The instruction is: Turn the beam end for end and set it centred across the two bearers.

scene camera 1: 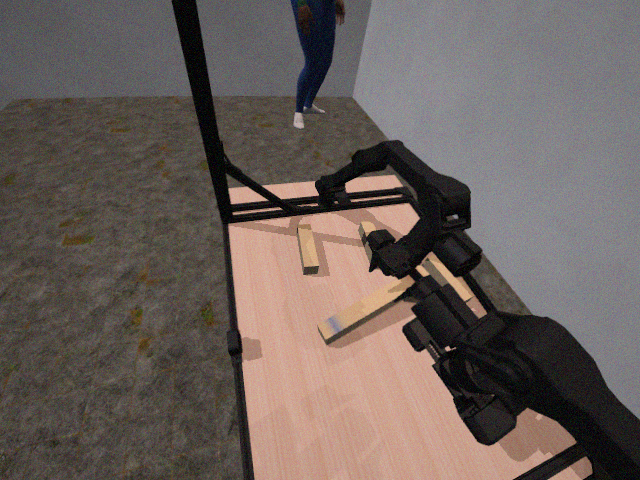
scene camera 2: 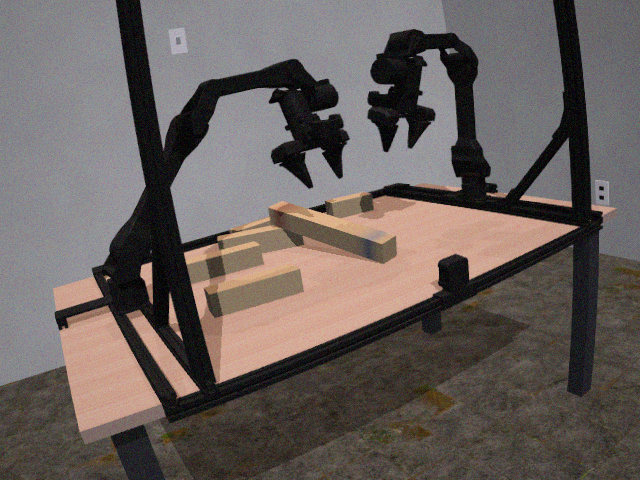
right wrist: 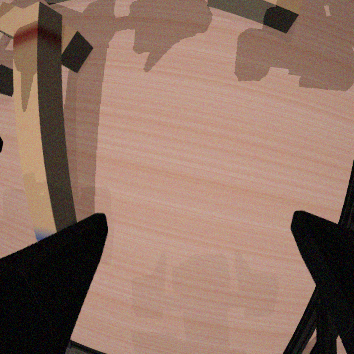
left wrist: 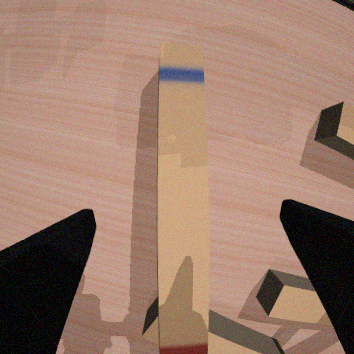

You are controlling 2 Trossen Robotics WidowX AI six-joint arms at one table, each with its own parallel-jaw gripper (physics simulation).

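Frame: origin at the left arm's base, x ahead, y left, z up, level; centimetres.
Seen in the pictures: left gripper, between the fingertips: (scene camera 1: 382, 286) (scene camera 2: 326, 182) (left wrist: 188, 214); right gripper, between the fingertips: (scene camera 1: 437, 372) (scene camera 2: 398, 149) (right wrist: 201, 222); left arm's base, origin of its link: (scene camera 1: 325, 201) (scene camera 2: 131, 306); right arm's base, origin of its link: (scene camera 2: 475, 198).
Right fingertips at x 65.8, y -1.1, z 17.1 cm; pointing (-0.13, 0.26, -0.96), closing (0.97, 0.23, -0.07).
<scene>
Offsets run from my right fingertips to a thing's top centre.
The beam (scene camera 1: 361, 312) (scene camera 2: 330, 229) (left wrist: 183, 200) (right wrist: 27, 150), pale wood with a blue band and a red band, slopes from its raised red end, on a wooden block {dx -30.1, dy +18.0, dz -14.0 cm} (scene camera 2: 261, 241), to its low blue end. Two parallel wooden blocks, apparently the bearers, lie apart from it: one {dx -45.0, dy -11.6, dz -14.6 cm} (scene camera 1: 308, 253) (scene camera 2: 255, 291) (left wrist: 329, 122) and another {dx -42.6, dy +10.6, dz -14.6 cm} (scene camera 1: 366, 240) (scene camera 2: 227, 266) (left wrist: 295, 302). My left gripper (scene camera 2: 325, 181) (left wrist: 188, 214) is open above the beam, its fingers either side of it in the left wrist view. My right gripper (scene camera 2: 398, 149) (right wrist: 201, 222) is open and raised, beside the beam.
A loose block {dx +2.3, dy +27.8, dz -14.3 cm} (scene camera 2: 348, 205) lies near the back edge. Another block {dx -24.4, dy +29.0, dz -14.6 cm} (scene camera 1: 449, 279) lies beyond the beam's red end. Black rails and upright posts (scene camera 2: 142, 103) frame the table. A small black box (scene camera 2: 453, 272) sits on the front rail. A person (scene camera 1: 315, 56) stands beyond the table.
</scene>
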